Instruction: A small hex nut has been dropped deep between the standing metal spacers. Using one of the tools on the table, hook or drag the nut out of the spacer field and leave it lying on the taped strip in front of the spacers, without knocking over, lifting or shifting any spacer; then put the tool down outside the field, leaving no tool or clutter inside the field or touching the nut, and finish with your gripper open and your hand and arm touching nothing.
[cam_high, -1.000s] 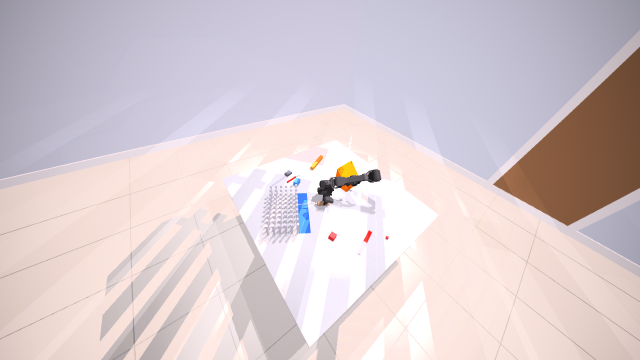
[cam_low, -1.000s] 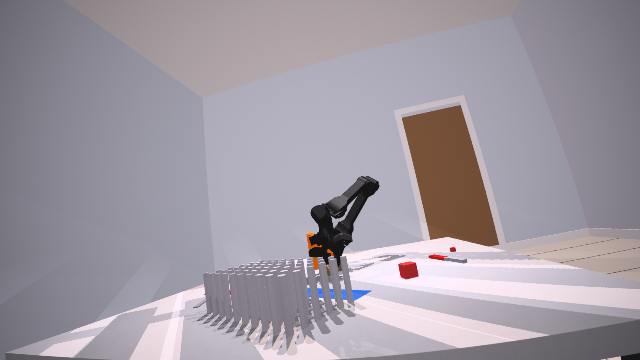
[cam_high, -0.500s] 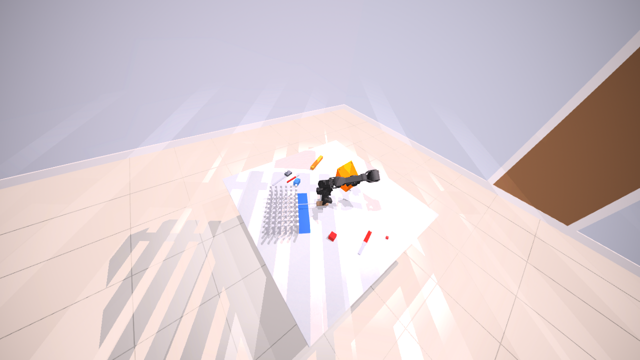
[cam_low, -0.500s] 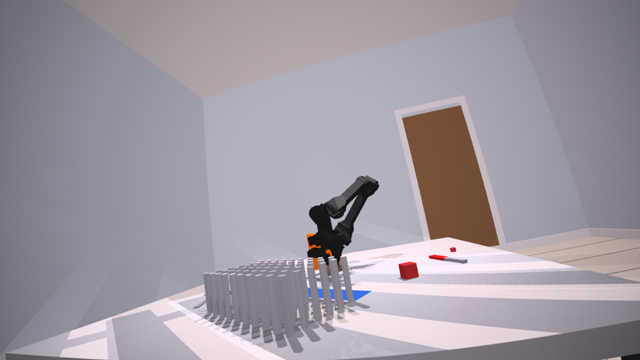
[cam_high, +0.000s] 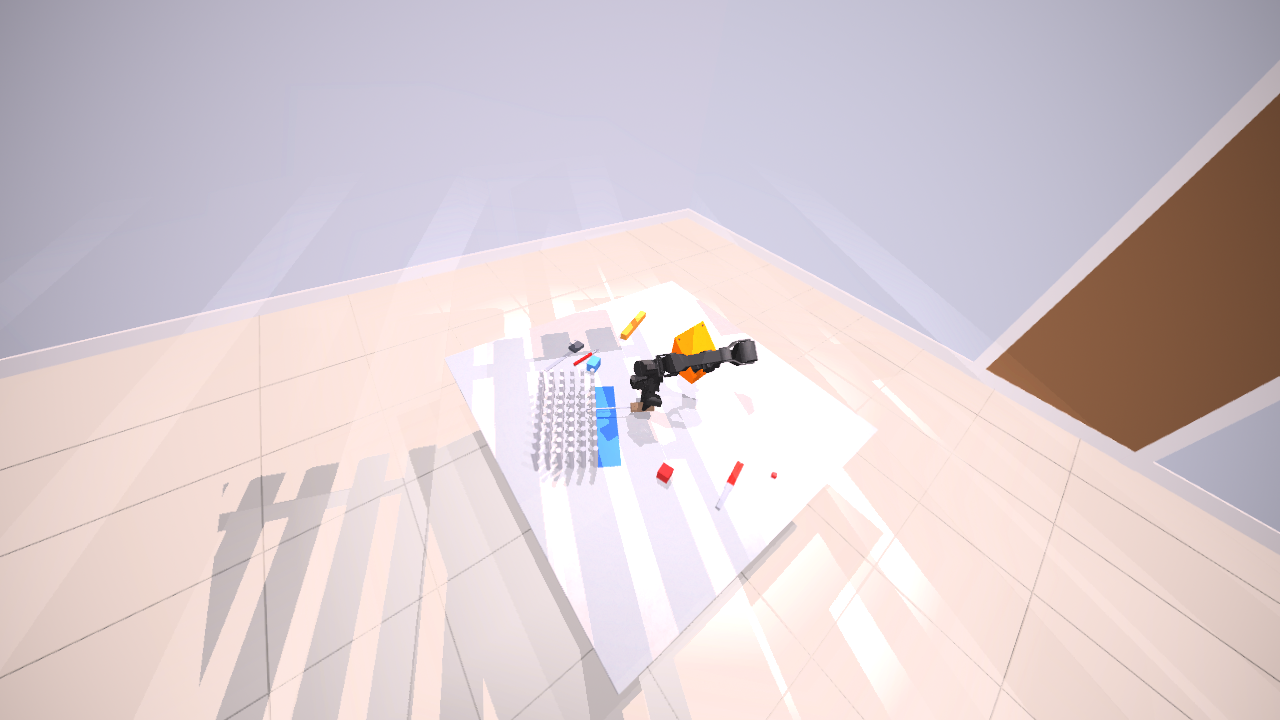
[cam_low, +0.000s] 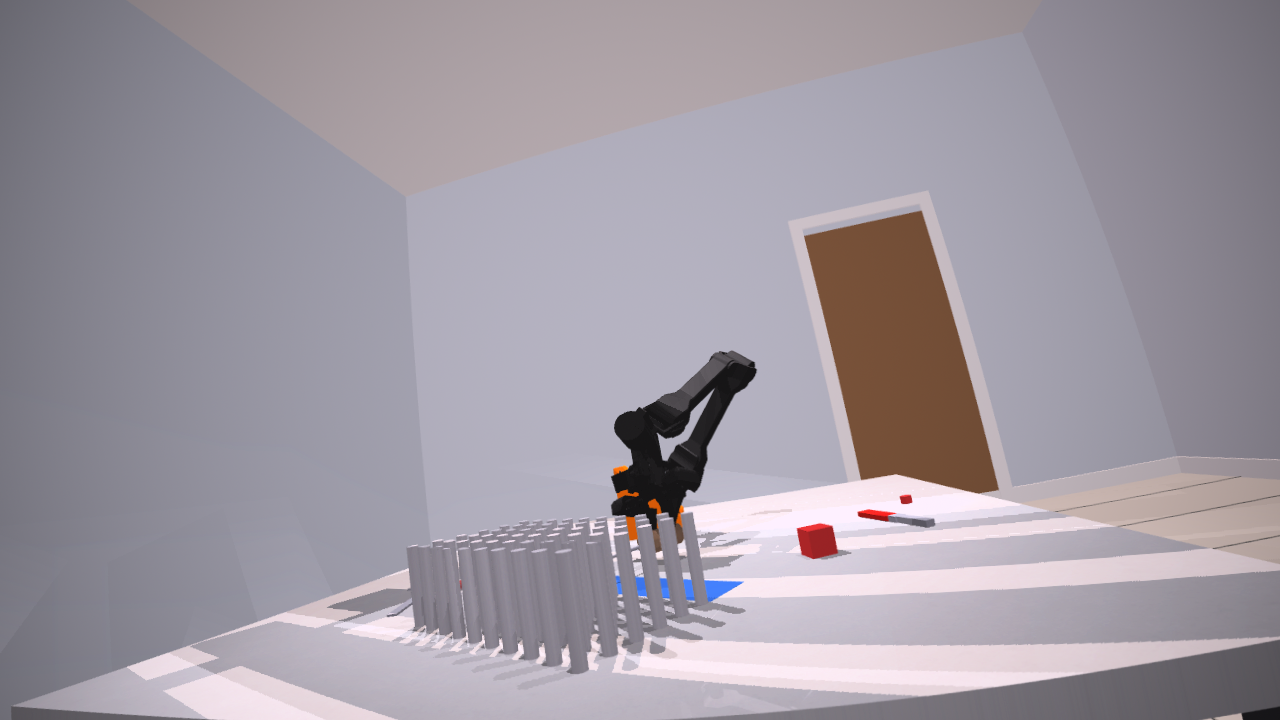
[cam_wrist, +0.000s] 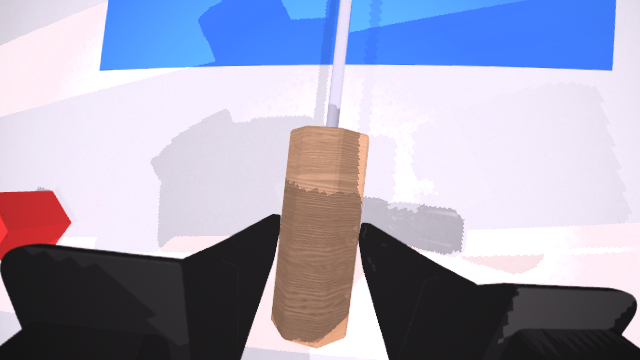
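The blue taped strip is 13 cm ahead of my gripper tip, 5 cm to the right of it and 4 cm below it. Also, from my gripper tip: blue block (31 cm to the right, 2 cm below, 1 cm behind); tiny red piece (50 cm to the left, 16 cm behind, 3 cm below); thin red stick (38 cm to the right, 5 cm behind, 3 cm below).
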